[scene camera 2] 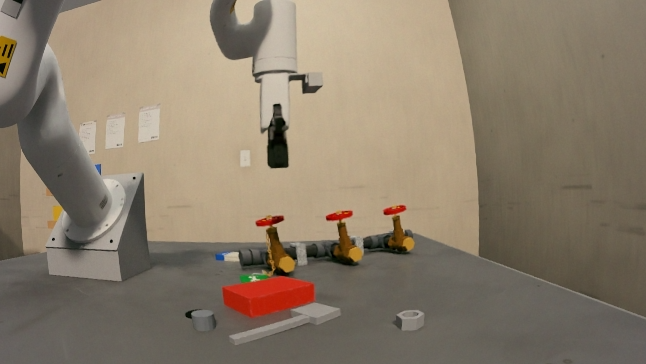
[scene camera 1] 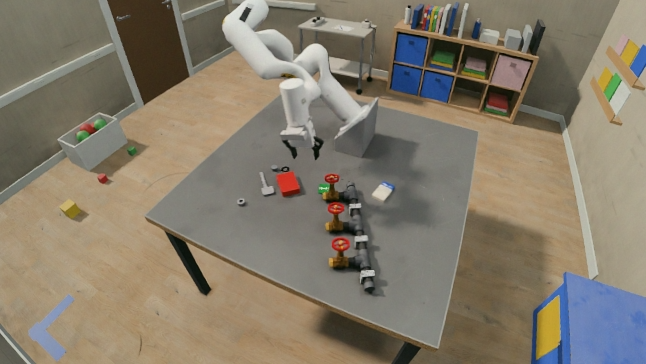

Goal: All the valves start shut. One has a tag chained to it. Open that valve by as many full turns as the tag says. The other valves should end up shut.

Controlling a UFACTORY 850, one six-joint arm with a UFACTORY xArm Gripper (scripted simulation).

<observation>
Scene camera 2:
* my gripper: 276,167
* red block: 257,298
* grey hammer-shaped tool: 314,313
</observation>
